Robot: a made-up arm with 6 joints. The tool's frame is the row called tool.
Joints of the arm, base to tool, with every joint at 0 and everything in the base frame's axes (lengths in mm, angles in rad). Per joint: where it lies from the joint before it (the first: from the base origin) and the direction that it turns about. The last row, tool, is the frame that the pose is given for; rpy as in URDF.
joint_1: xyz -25 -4 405 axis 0 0 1
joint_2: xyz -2 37 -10 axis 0 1 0
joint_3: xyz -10 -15 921 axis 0 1 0
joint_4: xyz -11 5 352 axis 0 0 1
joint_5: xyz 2 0 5 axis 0 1 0
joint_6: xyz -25 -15 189 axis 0 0 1
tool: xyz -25 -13 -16 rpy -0.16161 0.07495 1.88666
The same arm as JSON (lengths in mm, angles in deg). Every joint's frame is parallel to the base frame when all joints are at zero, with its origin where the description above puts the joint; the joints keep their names.
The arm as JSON. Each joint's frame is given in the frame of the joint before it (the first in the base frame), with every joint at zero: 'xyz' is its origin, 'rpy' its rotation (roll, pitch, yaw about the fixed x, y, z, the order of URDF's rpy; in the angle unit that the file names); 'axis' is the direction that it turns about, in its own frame. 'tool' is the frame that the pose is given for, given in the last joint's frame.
{
  "units": {
    "length": "mm",
    "angle": "deg"
  },
  "joints": [
    {
      "name": "joint_1",
      "type": "revolute",
      "origin": {
        "xyz": [
          -25.0,
          -4.0,
          405.0
        ],
        "rpy": [
          0.0,
          0.0,
          0.0
        ]
      },
      "axis": "+z"
    },
    {
      "name": "joint_2",
      "type": "revolute",
      "origin": {
        "xyz": [
          -2.0,
          37.0,
          -10.0
        ],
        "rpy": [
          0.0,
          0.0,
          0.0
        ]
      },
      "axis": "+y"
    },
    {
      "name": "joint_3",
      "type": "revolute",
      "origin": {
        "xyz": [
          -10.0,
          -15.0,
          921.0
        ],
        "rpy": [
          0.0,
          0.0,
          0.0
        ]
      },
      "axis": "+y"
    },
    {
      "name": "joint_4",
      "type": "revolute",
      "origin": {
        "xyz": [
          -11.0,
          5.0,
          352.0
        ],
        "rpy": [
          0.0,
          0.0,
          0.0
        ]
      },
      "axis": "+z"
    },
    {
      "name": "joint_5",
      "type": "revolute",
      "origin": {
        "xyz": [
          2.0,
          0.0,
          5.0
        ],
        "rpy": [
          0.0,
          0.0,
          0.0
        ]
      },
      "axis": "+y"
    },
    {
      "name": "joint_6",
      "type": "revolute",
      "origin": {
        "xyz": [
          -25.0,
          -15.0,
          189.0
        ],
        "rpy": [
          0.0,
          0.0,
          0.0
        ]
      },
      "axis": "+z"
    }
  ],
  "tool": {
    "origin": {
      "xyz": [
        -25.0,
        -13.0,
        -16.0
      ],
      "rpy": [
        -9.26,
        4.29,
        108.1
      ]
    }
  }
}

